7 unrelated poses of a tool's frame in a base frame.
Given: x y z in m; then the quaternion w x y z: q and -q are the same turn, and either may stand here.
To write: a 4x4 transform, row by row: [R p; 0 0 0 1], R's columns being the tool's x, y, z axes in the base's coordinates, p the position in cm. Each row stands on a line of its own. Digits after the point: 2 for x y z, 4 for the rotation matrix.
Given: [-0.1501 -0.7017 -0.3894 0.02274 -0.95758 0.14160 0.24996]
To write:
0.8349 -0.2826 -0.4723 -15.01
-0.2598 -0.9589 0.1143 -70.17
-0.4851 0.0272 -0.8740 -38.94
0 0 0 1

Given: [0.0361 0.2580 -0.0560 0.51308 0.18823 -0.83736 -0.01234]
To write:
-0.4026 -0.3026 -0.8639 3.61
-0.3279 0.9288 -0.1725 25.80
0.8546 0.2138 -0.4732 -5.60
0 0 0 1

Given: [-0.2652 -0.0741 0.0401 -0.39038 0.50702 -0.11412 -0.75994]
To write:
-0.1811 -0.7091 -0.6815 -26.52
0.4776 -0.6692 0.5693 -7.41
-0.8597 -0.2224 0.4598 4.01
0 0 0 1

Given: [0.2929 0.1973 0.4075 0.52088 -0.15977 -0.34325 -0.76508]
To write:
-0.4063 0.9067 -0.1131 29.29
-0.6873 -0.2217 0.6917 19.73
0.6021 0.3588 0.7133 40.75
0 0 0 1

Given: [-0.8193 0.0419 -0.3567 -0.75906 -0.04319 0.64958 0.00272]
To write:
0.1561 -0.0520 -0.9864 -81.93
-0.0602 0.9963 -0.0620 4.19
0.9859 0.0691 0.1524 -35.67
0 0 0 1

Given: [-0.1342 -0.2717 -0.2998 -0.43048 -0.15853 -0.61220 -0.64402]
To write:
-0.5791 -0.3604 0.7313 -13.42
0.7486 0.1202 0.6521 -27.17
-0.3229 0.9250 0.2002 -29.98
0 0 0 1

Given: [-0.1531 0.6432 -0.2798 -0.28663 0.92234 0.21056 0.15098]
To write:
0.8657 0.4750 0.1578 -15.31
0.3019 -0.7470 0.5923 64.32
0.3992 -0.4652 -0.7901 -27.98
0 0 0 1

